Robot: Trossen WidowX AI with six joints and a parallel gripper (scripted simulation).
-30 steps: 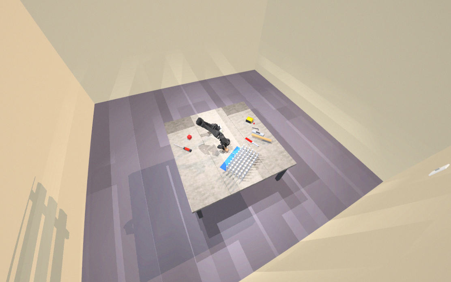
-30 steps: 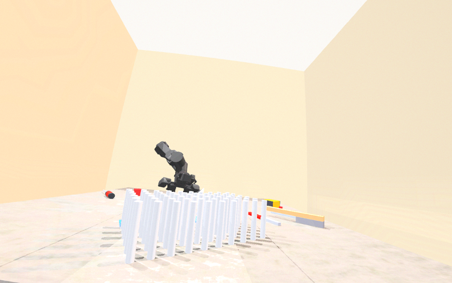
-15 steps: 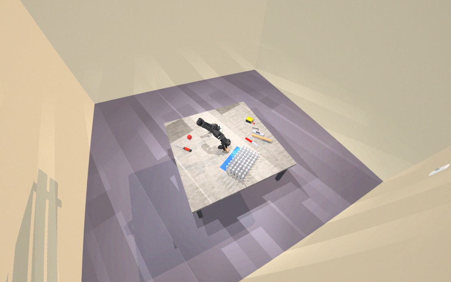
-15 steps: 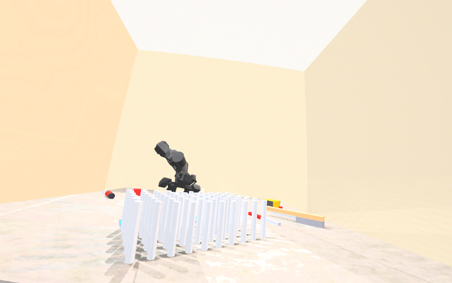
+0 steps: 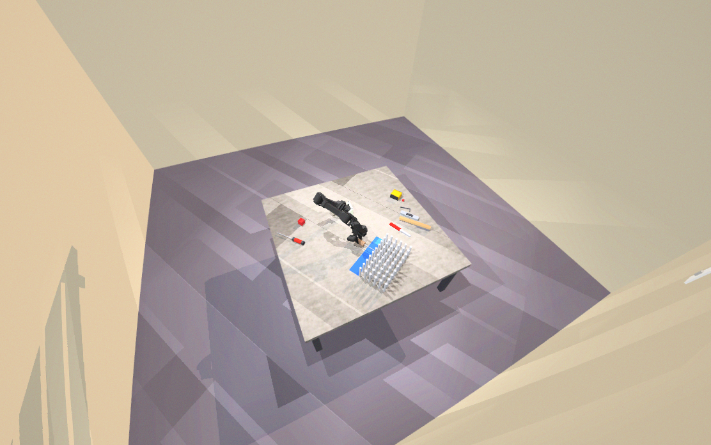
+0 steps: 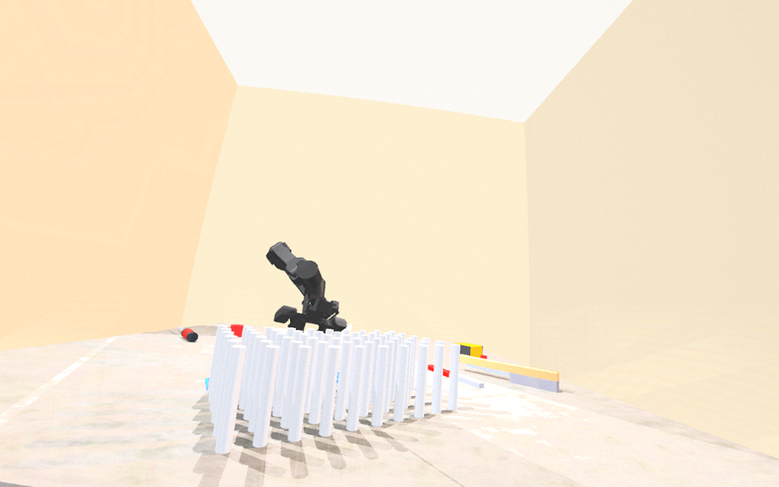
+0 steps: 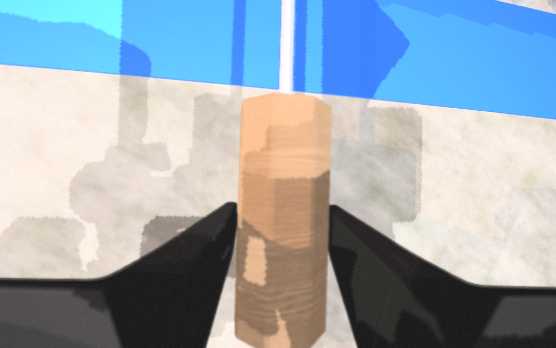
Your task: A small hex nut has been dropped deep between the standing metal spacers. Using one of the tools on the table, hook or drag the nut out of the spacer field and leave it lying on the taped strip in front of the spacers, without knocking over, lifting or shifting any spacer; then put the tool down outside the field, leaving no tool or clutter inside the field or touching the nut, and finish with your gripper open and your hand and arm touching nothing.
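My gripper tip is 110 mm short of the blue taped strip, 30 mm to the right of it and 30 mm above it. The rest, counted from my gripper tip: red-handled tool 370 mm to the left, 30 mm below, 30 mm behind; tool with pale metal rod 80 mm ahead, 60 mm to the left; red block 380 mm to the right, 350 mm behind, 10 mm below.
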